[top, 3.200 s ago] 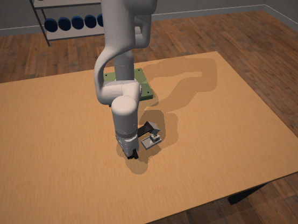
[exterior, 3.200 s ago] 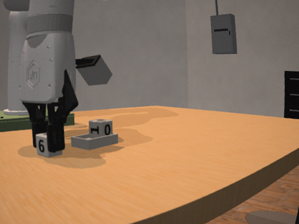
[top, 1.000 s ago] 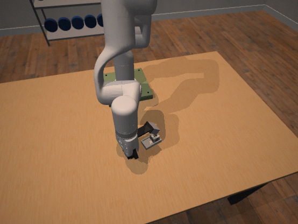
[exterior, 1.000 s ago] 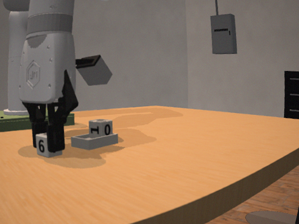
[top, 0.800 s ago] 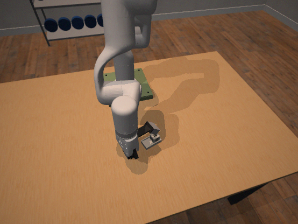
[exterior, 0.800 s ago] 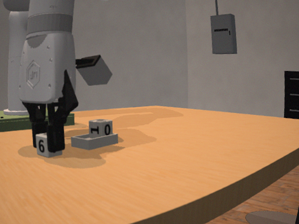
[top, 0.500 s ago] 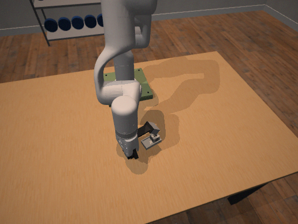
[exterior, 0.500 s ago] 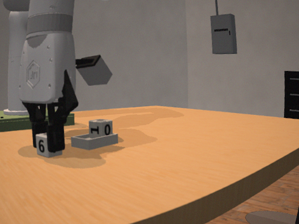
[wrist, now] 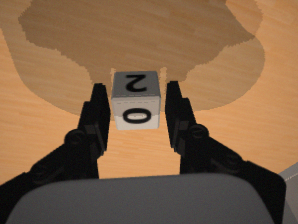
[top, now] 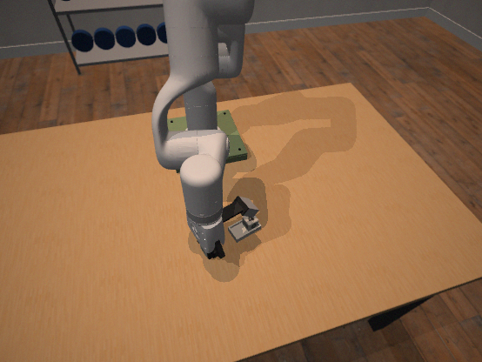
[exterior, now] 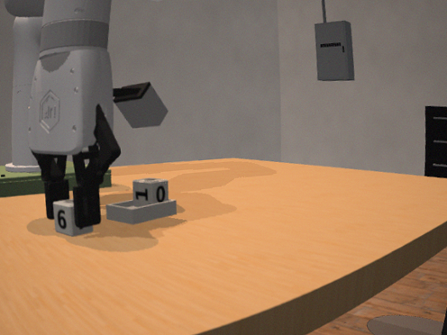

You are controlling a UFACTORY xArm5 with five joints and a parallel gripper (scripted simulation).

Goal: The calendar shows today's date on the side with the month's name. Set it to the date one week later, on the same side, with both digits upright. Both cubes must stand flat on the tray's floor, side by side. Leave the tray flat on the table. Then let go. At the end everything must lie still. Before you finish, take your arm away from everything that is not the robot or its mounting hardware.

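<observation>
My gripper is now 10 mm above the digit cube. From my hand the other things lie so: tray 110 mm to the left, 30 mm behind, 20 mm below.
</observation>
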